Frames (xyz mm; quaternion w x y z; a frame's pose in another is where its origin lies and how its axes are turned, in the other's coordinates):
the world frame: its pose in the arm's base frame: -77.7 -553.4 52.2 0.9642 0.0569 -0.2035 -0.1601
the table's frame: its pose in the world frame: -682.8 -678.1 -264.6 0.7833 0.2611 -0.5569 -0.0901
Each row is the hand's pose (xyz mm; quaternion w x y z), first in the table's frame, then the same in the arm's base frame.
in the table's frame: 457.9 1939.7 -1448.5 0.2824 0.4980 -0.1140 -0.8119
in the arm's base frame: 416.5 383.7 1143.3 0.1778 -0.9422 0.1888 0.2120
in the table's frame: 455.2 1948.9 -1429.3 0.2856 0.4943 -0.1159 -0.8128
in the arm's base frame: 397.1 392.9 1142.8 0.1766 -0.9410 0.1914 0.2163
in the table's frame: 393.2 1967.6 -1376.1 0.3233 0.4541 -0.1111 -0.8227
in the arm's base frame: 352.1 443.5 1093.5 0.1428 -0.9330 0.2062 0.2579
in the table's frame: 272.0 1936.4 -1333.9 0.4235 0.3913 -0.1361 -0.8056
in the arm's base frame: 331.5 486.3 970.2 0.0823 -0.8998 0.2868 0.3182
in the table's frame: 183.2 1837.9 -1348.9 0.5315 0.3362 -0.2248 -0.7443
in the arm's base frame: 368.9 455.1 846.0 0.0570 -0.8285 0.4237 0.3617
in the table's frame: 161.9 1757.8 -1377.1 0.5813 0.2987 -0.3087 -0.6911
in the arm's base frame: 407.5 400.9 789.1 0.0694 -0.7618 0.5164 0.3850
